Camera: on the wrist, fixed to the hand. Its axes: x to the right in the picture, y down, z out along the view.
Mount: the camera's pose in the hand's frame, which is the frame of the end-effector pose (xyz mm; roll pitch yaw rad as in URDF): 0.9 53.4 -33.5 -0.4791 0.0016 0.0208
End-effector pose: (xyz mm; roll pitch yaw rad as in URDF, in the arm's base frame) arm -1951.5 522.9 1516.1 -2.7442 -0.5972 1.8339
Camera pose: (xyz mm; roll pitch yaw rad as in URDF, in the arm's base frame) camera -1890.1 534.2 1525.1 3.0732 -0.5905 1.8101
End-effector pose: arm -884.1 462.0 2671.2 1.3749 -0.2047 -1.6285
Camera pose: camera -840.4 467.9 2716.3 0.8946 -0.2248 -1.6227
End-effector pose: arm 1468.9 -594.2 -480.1 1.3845 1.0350 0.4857
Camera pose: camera 1484.5 -537.6 -457.3 0.9142 1.0148 0.4960
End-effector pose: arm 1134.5 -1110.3 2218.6 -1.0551 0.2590 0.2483
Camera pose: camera 1120.4 -1116.8 2157.5 -1.5318 0.2779 0.2575
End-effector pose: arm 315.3 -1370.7 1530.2 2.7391 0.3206 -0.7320
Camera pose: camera 304.0 -1409.0 1579.0 2.2539 0.3109 -0.7514
